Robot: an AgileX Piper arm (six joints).
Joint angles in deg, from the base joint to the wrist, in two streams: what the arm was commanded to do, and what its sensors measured. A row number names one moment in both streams.
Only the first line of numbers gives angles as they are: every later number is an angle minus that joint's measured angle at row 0.
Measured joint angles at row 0:
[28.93 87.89 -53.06 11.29 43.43 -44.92]
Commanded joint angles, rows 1 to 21:
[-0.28 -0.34 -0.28 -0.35 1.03 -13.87]
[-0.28 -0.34 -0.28 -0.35 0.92 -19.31]
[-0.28 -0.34 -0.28 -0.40 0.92 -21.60]
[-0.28 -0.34 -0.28 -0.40 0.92 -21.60]
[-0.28 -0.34 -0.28 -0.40 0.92 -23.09]
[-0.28 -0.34 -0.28 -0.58 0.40 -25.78]
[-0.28 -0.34 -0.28 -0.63 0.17 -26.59]
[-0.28 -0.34 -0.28 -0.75 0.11 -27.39]
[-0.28 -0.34 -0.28 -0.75 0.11 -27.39]
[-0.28 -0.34 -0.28 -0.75 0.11 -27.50]
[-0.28 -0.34 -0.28 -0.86 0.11 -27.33]
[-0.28 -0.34 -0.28 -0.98 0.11 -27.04]
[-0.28 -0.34 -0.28 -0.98 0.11 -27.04]
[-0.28 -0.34 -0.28 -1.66 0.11 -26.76]
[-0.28 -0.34 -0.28 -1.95 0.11 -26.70]
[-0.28 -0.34 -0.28 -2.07 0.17 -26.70]
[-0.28 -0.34 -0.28 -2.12 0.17 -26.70]
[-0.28 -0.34 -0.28 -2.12 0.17 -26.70]
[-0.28 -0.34 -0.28 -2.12 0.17 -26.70]
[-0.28 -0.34 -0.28 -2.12 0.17 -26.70]
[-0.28 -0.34 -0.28 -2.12 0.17 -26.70]
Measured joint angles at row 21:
[0.00 0.00 -0.05 -2.07 -0.06 -26.47]
